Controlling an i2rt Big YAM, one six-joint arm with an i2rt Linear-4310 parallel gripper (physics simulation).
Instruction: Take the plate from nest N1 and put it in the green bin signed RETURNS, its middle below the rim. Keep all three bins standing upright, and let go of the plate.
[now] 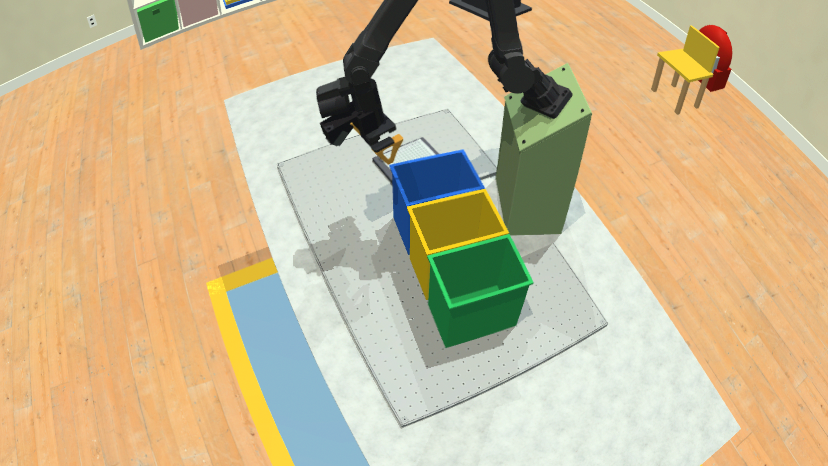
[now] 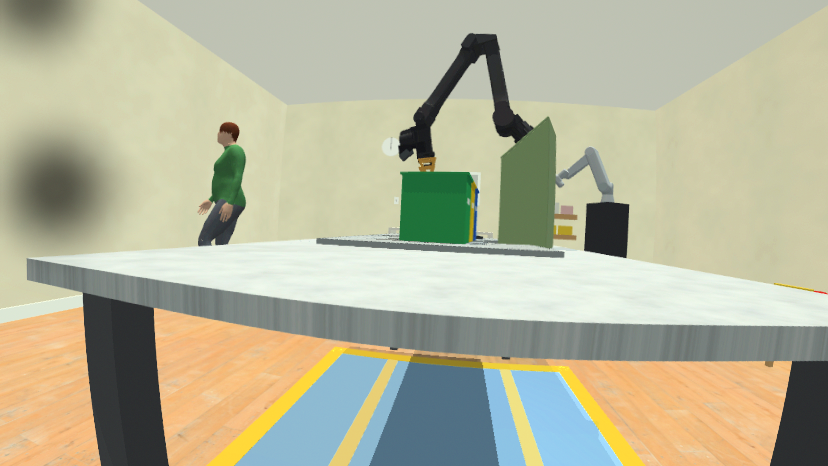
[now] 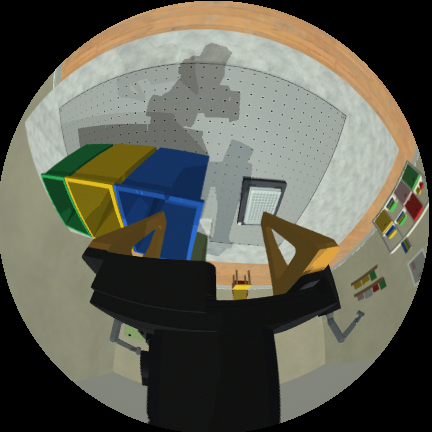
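Where they show: gripper, between the fingertips: (image 1: pixel 379 151) (image 3: pixel 213 216); arm's base, origin of its link: (image 1: pixel 548 99) (image 2: pixel 532 143).
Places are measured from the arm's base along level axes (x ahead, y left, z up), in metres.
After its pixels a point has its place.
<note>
A pale, gridded plate (image 1: pixel 414 150) @[x 0.114, y -0.320, z -0.324 m] (image 3: pixel 262 205) @[x 0.150, y -0.318, z -0.324 m] lies in a dark-framed nest on the board; no N1 label is readable. The green bin (image 1: pixel 480 324) @[x 0.406, y 0.177, z -0.286 m] (image 2: pixel 434 208) @[x 0.391, y 0.185, z -0.264 m] (image 3: pixel 80 159) @[x 0.430, y 0.060, z -0.247 m] stands upright at the end of a row of three, farthest from the plate. The yellow bin (image 1: pixel 457 222) @[x 0.262, y -0.031, z -0.255 m] (image 3: pixel 117 164) @[x 0.374, y -0.054, z -0.237 m] stands upright in the middle, and the blue bin (image 1: pixel 437 176) @[x 0.204, y -0.150, z -0.236 m] (image 3: pixel 172 166) @[x 0.328, y -0.147, z -0.258 m] stands upright nearest the plate. The RETURNS sign is not readable. My gripper (image 1: pixel 376 149) @[x 0.317, y -0.224, z -0.130 m] (image 2: pixel 427 167) @[x 0.317, y -0.224, z -0.130 m] (image 3: pixel 213 216) @[x 0.317, y -0.224, z -0.130 m] is open and empty, above the board near the blue bin and the plate; its orange fingers point down.
A perforated board (image 1: pixel 376 347) @[x 0.578, y 0.040, z -0.350 m] (image 3: pixel 285 115) @[x 0.379, y -0.388, z -0.350 m] carries the bins and nest. A tall green pedestal (image 1: pixel 538 185) @[x 0.091, y 0.065, z -0.179 m] (image 2: pixel 524 196) @[x 0.073, y 0.080, z -0.200 m] bears the arm beside the bins. Beyond the table stand a person (image 2: pixel 228 167) in a green top and a grey arm (image 2: pixel 599 176) on a black stand.
</note>
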